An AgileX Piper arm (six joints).
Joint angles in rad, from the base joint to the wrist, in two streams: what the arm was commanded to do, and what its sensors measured. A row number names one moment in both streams.
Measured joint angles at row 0: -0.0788, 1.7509, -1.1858, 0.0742, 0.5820, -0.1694
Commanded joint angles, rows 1 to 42: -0.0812, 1.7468, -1.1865, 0.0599, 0.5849, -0.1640; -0.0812, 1.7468, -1.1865, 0.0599, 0.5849, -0.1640; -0.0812, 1.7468, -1.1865, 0.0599, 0.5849, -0.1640; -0.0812, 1.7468, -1.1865, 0.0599, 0.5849, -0.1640; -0.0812, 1.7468, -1.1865, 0.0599, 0.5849, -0.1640; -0.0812, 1.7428, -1.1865, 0.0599, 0.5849, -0.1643; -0.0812, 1.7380, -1.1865, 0.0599, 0.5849, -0.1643; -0.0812, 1.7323, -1.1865, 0.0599, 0.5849, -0.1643; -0.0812, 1.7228, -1.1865, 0.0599, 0.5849, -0.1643; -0.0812, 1.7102, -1.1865, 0.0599, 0.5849, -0.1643; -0.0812, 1.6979, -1.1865, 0.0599, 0.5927, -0.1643; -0.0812, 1.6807, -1.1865, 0.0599, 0.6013, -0.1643; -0.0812, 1.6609, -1.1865, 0.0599, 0.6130, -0.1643; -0.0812, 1.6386, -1.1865, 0.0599, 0.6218, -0.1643; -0.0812, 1.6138, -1.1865, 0.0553, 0.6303, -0.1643; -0.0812, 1.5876, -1.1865, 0.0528, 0.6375, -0.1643; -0.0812, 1.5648, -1.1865, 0.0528, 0.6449, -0.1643; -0.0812, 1.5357, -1.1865, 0.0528, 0.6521, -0.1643; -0.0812, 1.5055, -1.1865, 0.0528, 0.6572, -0.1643; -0.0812, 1.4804, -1.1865, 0.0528, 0.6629, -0.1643; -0.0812, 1.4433, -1.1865, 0.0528, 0.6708, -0.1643; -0.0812, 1.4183, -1.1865, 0.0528, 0.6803, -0.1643; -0.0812, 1.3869, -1.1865, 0.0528, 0.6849, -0.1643; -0.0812, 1.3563, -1.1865, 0.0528, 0.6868, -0.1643; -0.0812, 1.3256, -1.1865, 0.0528, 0.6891, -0.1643; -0.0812, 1.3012, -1.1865, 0.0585, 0.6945, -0.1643; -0.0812, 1.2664, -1.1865, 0.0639, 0.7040, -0.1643; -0.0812, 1.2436, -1.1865, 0.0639, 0.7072, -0.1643; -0.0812, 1.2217, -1.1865, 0.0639, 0.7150, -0.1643; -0.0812, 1.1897, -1.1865, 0.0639, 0.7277, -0.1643; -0.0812, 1.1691, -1.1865, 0.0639, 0.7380, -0.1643; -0.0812, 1.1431, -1.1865, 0.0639, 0.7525, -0.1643; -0.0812, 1.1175, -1.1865, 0.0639, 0.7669, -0.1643; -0.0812, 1.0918, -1.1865, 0.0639, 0.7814, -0.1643; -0.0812, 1.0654, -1.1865, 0.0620, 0.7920, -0.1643; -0.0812, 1.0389, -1.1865, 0.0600, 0.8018, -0.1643; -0.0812, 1.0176, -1.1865, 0.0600, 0.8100, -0.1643; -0.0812, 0.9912, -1.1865, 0.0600, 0.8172, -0.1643; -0.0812, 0.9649, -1.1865, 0.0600, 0.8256, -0.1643; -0.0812, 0.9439, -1.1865, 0.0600, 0.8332, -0.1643; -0.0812, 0.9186, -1.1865, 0.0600, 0.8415, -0.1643; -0.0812, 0.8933, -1.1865, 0.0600, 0.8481, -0.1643
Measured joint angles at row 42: -0.0788, 0.9804, -1.1858, 0.0666, 0.8126, -0.1673
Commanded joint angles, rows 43 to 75: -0.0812, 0.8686, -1.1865, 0.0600, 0.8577, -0.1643; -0.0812, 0.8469, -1.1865, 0.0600, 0.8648, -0.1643; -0.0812, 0.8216, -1.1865, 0.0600, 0.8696, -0.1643; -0.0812, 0.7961, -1.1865, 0.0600, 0.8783, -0.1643; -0.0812, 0.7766, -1.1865, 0.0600, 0.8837, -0.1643; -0.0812, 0.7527, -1.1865, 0.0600, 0.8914, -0.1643; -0.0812, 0.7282, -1.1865, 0.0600, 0.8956, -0.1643; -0.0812, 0.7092, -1.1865, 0.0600, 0.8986, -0.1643; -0.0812, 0.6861, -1.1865, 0.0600, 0.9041, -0.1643; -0.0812, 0.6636, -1.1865, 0.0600, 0.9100, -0.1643; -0.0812, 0.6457, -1.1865, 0.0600, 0.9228, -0.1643; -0.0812, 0.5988, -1.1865, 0.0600, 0.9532, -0.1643; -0.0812, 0.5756, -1.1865, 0.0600, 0.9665, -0.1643; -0.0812, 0.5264, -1.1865, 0.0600, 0.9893, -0.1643; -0.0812, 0.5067, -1.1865, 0.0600, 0.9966, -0.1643; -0.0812, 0.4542, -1.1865, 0.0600, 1.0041, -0.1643; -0.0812, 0.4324, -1.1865, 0.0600, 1.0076, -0.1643; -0.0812, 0.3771, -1.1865, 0.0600, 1.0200, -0.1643; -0.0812, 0.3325, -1.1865, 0.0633, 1.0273, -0.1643; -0.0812, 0.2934, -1.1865, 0.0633, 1.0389, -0.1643; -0.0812, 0.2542, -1.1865, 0.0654, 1.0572, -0.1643; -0.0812, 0.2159, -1.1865, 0.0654, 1.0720, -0.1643; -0.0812, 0.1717, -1.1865, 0.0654, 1.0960, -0.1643; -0.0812, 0.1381, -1.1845, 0.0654, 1.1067, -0.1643; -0.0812, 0.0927, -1.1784, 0.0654, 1.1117, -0.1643; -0.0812, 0.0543, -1.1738, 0.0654, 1.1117, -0.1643; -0.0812, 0.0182, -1.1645, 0.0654, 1.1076, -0.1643; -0.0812, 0.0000, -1.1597, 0.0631, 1.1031, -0.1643; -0.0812, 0.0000, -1.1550, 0.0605, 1.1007, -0.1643; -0.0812, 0.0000, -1.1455, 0.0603, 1.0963, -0.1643; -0.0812, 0.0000, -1.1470, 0.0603, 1.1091, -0.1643; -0.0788, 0.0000, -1.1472, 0.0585, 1.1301, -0.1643; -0.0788, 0.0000, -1.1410, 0.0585, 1.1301, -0.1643
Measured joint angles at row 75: -0.0788, -0.0005, -1.1581, 0.0666, 1.1015, -0.1673
